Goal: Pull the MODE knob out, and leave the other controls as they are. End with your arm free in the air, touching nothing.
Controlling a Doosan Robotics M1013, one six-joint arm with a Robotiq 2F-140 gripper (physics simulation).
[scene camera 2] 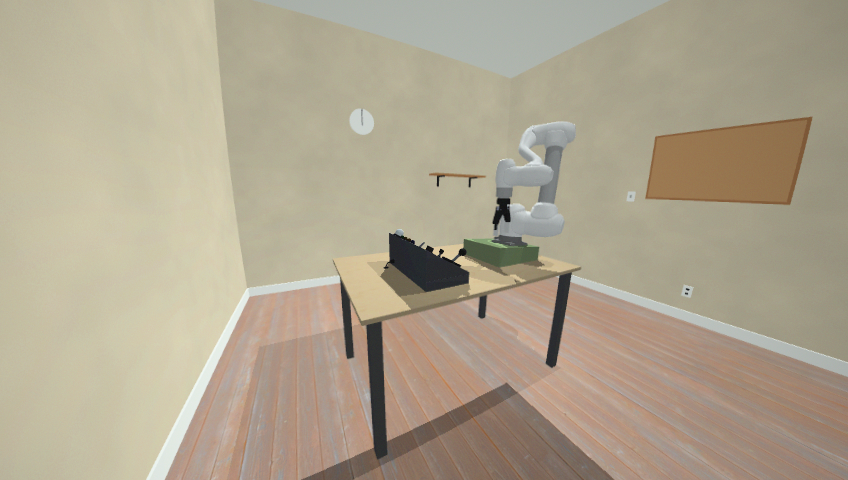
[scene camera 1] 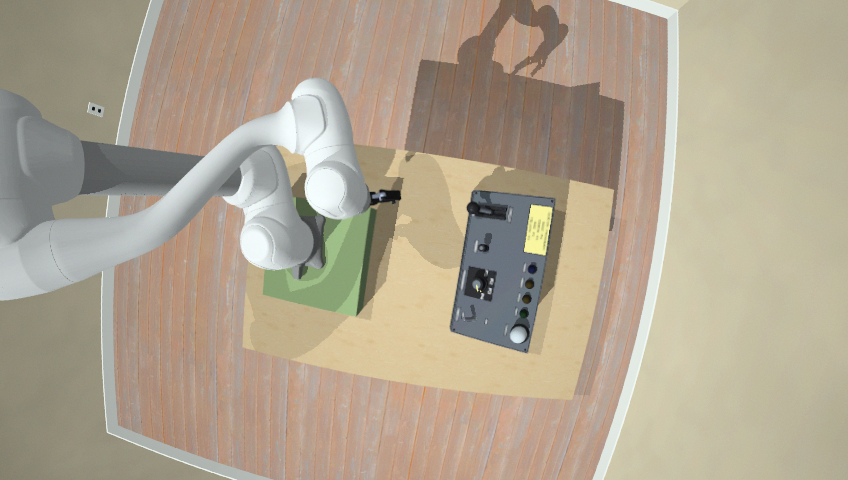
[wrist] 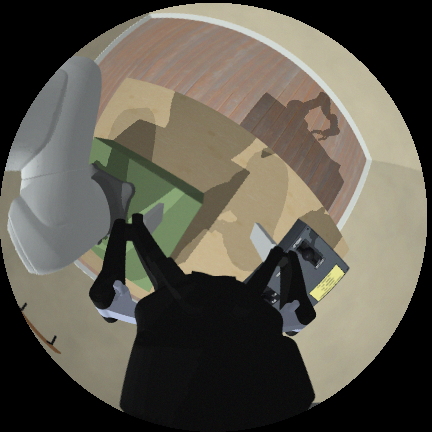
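Seen in the pictures: gripper, between the fingertips: (scene camera 2: 501, 234) (wrist: 208, 221); arm's base, origin of its link: (scene camera 2: 509, 243) (scene camera 1: 300, 240) (wrist: 104, 203).
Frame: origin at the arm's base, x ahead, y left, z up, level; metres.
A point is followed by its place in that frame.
The MODE knob (scene camera 1: 483, 247) @(y 0.013, x 0.613, z 0.039 m) is a small black knob on the sloping dark grey control panel (scene camera 1: 505, 261) @(y -0.029, x 0.690, z 0.032 m) (scene camera 2: 425, 268) @(y 0.171, x 0.825, z 0.011 m) (wrist: 330, 250) @(y 0.182, x 0.706, z 0.029 m), between the black-ball lever and the black square plate. Its height above the panel face cannot be judged from overhead, and in the wrist view my finger covers that part. My gripper (scene camera 1: 382, 196) @(y 0.124, x 0.259, z 0.109 m) (scene camera 2: 501, 229) @(y 0.124, x 0.259, z 0.109 m) (wrist: 208, 221) @(y 0.124, x 0.259, z 0.109 m) is open and empty. It hangs in the air with its fingers downward, near the green block's edge and apart from the panel. In the overhead view, one finger shows beside the wrist.
The black-ball lever (scene camera 1: 473, 208) @(y 0.132, x 0.571, z 0.064 m) (scene camera 2: 462, 252) @(y 0.148, x 0.584, z 0.047 m) stands at one panel end. A dial (scene camera 1: 477, 284) @(y -0.108, x 0.604, z 0.026 m), several coloured buttons and a white dome (scene camera 1: 518, 334) @(y -0.244, x 0.729, z 0.121 m) are on the panel, with a yellow label (scene camera 1: 538, 229) @(y 0.080, x 0.779, z 0.077 m) (wrist: 327, 283) @(y 0.080, x 0.780, z 0.076 m). The arm's base stands on the green block (scene camera 1: 348, 285) @(y -0.140, x 0.180, z 0.011 m) (scene camera 2: 502, 254) @(y 0.123, x 0.229, z -0.020 m) (wrist: 185, 220) @(y 0.070, x 0.230, z 0.020 m).
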